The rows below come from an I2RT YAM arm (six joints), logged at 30 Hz.
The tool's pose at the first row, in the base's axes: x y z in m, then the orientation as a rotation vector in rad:
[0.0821 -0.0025 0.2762 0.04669 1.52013 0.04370]
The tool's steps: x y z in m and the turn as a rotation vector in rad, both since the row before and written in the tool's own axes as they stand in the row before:
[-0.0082 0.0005 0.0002 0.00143 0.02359 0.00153]
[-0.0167 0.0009 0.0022 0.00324 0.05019 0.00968]
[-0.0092 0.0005 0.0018 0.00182 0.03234 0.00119]
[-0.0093 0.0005 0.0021 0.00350 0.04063 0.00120]
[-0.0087 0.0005 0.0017 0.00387 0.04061 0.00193]
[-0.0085 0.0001 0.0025 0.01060 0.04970 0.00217]
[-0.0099 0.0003 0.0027 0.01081 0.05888 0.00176]
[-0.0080 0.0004 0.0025 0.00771 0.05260 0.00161]
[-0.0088 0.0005 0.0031 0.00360 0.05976 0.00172]
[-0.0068 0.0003 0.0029 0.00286 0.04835 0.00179]
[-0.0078 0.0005 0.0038 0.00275 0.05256 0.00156]
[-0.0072 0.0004 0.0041 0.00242 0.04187 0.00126]
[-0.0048 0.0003 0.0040 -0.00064 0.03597 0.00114]
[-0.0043 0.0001 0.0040 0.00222 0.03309 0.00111]
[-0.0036 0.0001 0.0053 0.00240 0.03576 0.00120]
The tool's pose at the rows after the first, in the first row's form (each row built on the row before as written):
[0.0819 -0.0025 0.2844 0.04863 1.54372 0.04452]
[0.0837 -0.0026 0.3012 0.05793 1.59379 0.05125]
[0.0857 -0.0027 0.3104 0.05973 1.62615 0.05189]
[0.0883 -0.0029 0.3196 0.06270 1.66685 0.05147]
[0.0908 -0.0030 0.3281 0.06658 1.70752 0.05128]
[0.0944 -0.0035 0.3362 0.07559 1.75750 0.04583]
[0.0989 -0.0040 0.3454 0.08440 1.81665 0.04019]
[0.1033 -0.0043 0.3526 0.09101 1.86941 0.03685]
[0.1089 -0.0046 0.3601 0.09491 1.92917 0.03775]
[0.1140 -0.0049 0.3654 0.09843 1.97750 0.03880]
[0.1206 -0.0052 0.3711 0.10166 2.03004 0.04004]
[0.1275 -0.0055 0.3757 0.10441 2.07190 0.04081]
[0.1333 -0.0057 0.3780 0.10516 2.10775 0.04434]
[0.1389 -0.0060 0.3796 0.10759 2.14085 0.04468]
[0.1453 -0.0063 0.3798 0.11023 2.17662 0.04504]

